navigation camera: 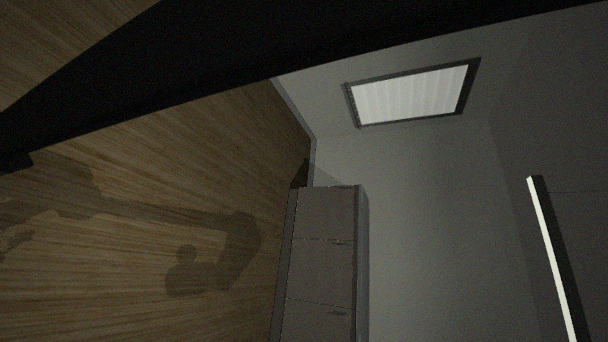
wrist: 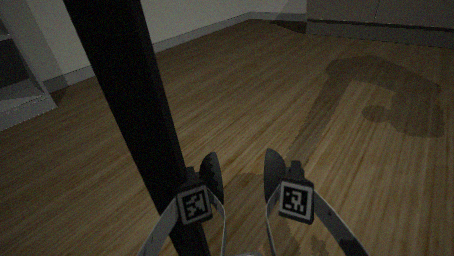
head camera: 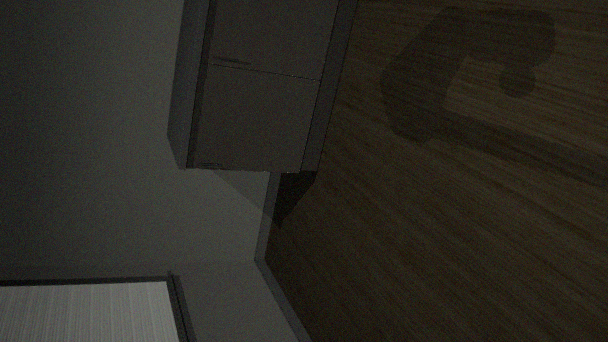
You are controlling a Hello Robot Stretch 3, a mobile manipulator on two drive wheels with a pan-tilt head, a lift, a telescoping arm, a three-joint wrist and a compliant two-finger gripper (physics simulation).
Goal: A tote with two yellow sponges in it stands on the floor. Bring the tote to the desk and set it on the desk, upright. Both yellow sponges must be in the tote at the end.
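Frame: origin at the robot's base, x ahead, y left, z up, level; centimetres.
Seen in the pictures: gripper, fingertip midpoint: (wrist: 242,168).
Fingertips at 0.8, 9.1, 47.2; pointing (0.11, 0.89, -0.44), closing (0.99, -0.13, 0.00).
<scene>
A point is followed by its place in that frame, as x, y, z.
My gripper (wrist: 242,168) {0.8, 9.1, 47.2} is open in the wrist view, with a gap between its two fingertips and bare floor showing through it. The tote, the two yellow sponges and the desk do not show in the head, navigation or wrist view.
A low grey cabinet (head camera: 260,120) {122.1, 198.7, 47.5} (navigation camera: 322,265) {158.6, 159.7, 52.1} (wrist: 400,12) {152.5, 166.1, 24.0} stands along a wall. A bright window (head camera: 90,315) {30.0, 299.8, 137.8} (navigation camera: 410,95) {22.1, 292.0, 148.9} is near the corner. A black mast (navigation camera: 200,55) {-6.0, 11.6, 118.3} (wrist: 130,100) {-6.7, 11.6, 53.3} crosses two views. A grey shelf unit (wrist: 25,108) {-109.3, 119.7, 6.7} stands at the wrist view's left. Robot shadows lie on the floor.
</scene>
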